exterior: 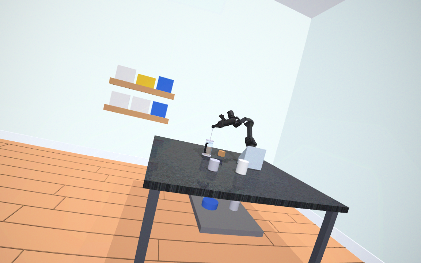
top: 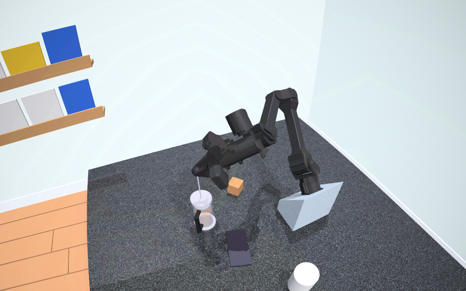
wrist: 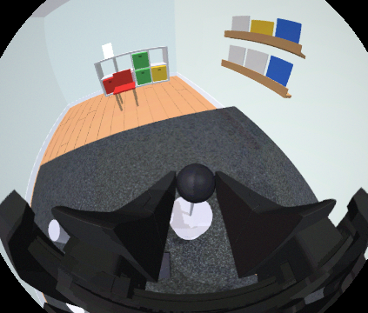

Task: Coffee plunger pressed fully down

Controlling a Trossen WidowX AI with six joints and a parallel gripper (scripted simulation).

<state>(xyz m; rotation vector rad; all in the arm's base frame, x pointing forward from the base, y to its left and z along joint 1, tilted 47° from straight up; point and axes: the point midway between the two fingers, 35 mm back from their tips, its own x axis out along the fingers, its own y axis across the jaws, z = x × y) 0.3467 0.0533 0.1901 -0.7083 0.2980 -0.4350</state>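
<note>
The glass coffee press lies 2 cm to the left of my gripper tip and 14 cm below it. Also, from my gripper tip: dark flat slab (9 cm behind, 15 cm to the left, 26 cm below); then orange cube (18 cm behind, 12 cm to the right, 24 cm below).
</note>
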